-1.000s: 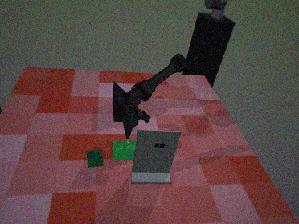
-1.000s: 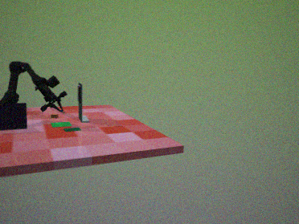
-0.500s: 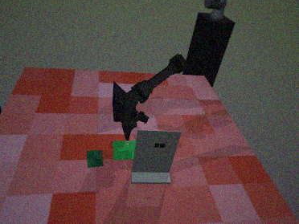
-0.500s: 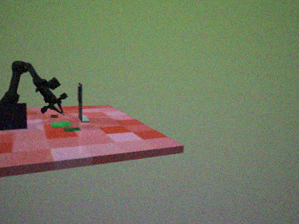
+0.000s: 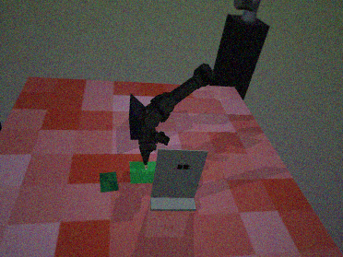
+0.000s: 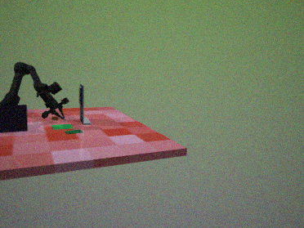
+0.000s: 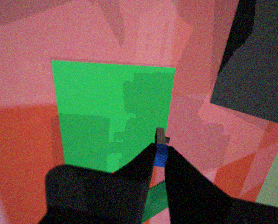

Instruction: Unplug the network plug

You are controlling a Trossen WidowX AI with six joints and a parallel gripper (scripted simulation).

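My gripper tip is 50 mm above the bright green square and 10 mm past it. From my gripper tip the other things lie so: blue network plug right at my gripper tip; then upright dark panel 150 mm ahead, 80 mm to the left, 60 mm above.
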